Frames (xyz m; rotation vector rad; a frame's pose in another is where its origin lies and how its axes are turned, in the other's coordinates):
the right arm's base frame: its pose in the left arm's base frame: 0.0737 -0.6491 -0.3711 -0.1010 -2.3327 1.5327
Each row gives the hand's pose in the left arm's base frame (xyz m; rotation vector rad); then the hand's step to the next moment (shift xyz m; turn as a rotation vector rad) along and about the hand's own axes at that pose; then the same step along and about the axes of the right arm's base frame.
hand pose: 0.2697 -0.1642 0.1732 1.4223 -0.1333 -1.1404
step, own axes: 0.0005 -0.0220 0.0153 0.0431 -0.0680 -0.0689
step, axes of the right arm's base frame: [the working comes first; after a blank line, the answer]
step, axes of the left arm's base frame: -0.0219 -0.0055 -0.0145 0.0324 0.0357 -0.0944

0.0155 0.0136 0.0171 -0.0449 0.0956 -0.0082
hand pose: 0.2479 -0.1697 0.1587 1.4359 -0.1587 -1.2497
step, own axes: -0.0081 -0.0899 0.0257 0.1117 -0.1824 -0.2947
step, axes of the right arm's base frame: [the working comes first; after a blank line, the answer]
step, axes of the left arm's base frame: -0.0702 0.0184 -0.0595 0.1659 0.1684 -0.2770

0.0557 0.0703 0.0277 -0.1824 0.2979 -0.1028
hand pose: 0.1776 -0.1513 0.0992 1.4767 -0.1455 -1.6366
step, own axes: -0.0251 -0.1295 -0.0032 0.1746 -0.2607 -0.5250
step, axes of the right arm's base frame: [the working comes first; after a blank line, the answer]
step, axes of the left arm's base frame: -0.0682 0.0944 -0.0620 0.3263 0.2783 -0.4360

0.0719 0.1037 -0.0387 -0.3450 0.4660 -0.1946
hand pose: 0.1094 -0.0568 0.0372 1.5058 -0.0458 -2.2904
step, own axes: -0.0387 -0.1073 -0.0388 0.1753 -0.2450 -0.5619
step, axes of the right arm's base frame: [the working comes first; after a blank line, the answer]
step, axes of the left arm's base frame: 0.0146 0.1193 -0.0083 0.3637 0.2705 -0.4483

0.0136 0.0549 -0.1064 -0.3850 0.4691 -0.1955
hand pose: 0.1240 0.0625 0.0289 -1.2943 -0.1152 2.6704
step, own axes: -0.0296 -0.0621 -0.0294 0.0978 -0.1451 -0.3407
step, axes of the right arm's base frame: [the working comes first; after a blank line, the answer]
step, axes of the left arm's base frame: 0.0485 0.0553 0.0135 0.2253 0.1591 -0.2658

-0.0285 0.0044 -0.0690 -0.2376 0.2763 -0.1179
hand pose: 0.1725 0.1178 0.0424 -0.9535 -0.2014 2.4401
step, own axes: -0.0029 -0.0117 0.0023 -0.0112 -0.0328 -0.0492
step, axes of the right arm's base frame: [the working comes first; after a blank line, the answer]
step, axes of the left arm's base frame: 0.0050 0.0087 0.0071 0.0531 0.0203 -0.0197

-0.0008 -0.0034 -0.0118 -0.0497 0.0193 -0.0280
